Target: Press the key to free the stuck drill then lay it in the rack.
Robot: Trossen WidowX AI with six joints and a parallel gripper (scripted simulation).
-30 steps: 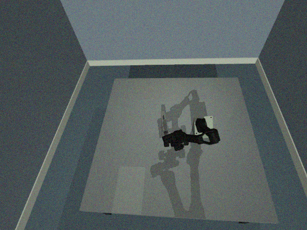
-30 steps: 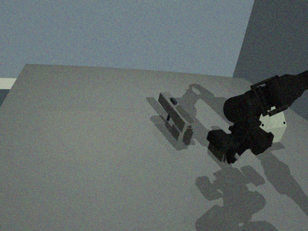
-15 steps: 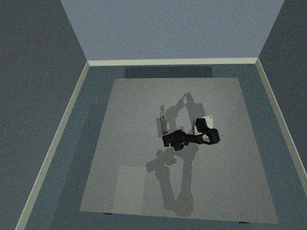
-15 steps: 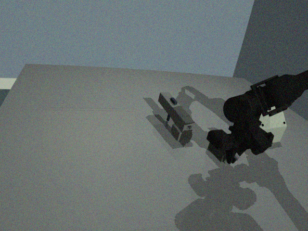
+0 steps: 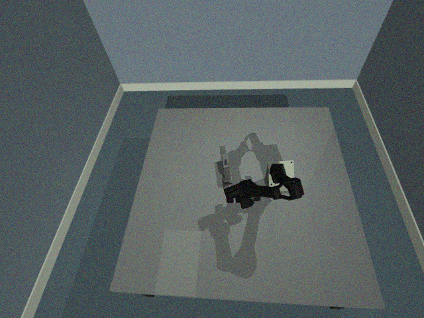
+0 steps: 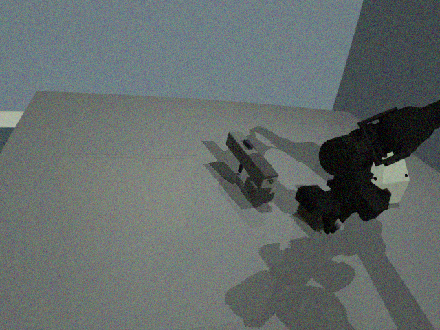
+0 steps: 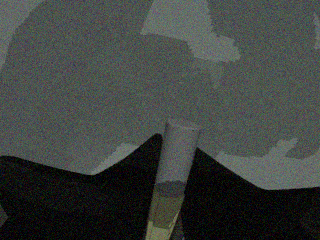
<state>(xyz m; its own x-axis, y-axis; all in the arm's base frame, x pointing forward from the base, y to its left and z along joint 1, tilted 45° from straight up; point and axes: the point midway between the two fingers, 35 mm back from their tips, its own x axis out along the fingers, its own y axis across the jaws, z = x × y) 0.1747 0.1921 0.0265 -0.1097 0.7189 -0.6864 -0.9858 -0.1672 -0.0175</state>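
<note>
Now: gripper tip 4 cm to the left of the drill and 4 cm below it. The rest, counted from my gripper tip: dark boxy rack 5 cm to the right, 1 cm above; then dark key 10 cm ahead, 24 cm to the right, 5 cm above; then grey holder block 10 cm ahead, 21 cm to the right, 4 cm above.
</note>
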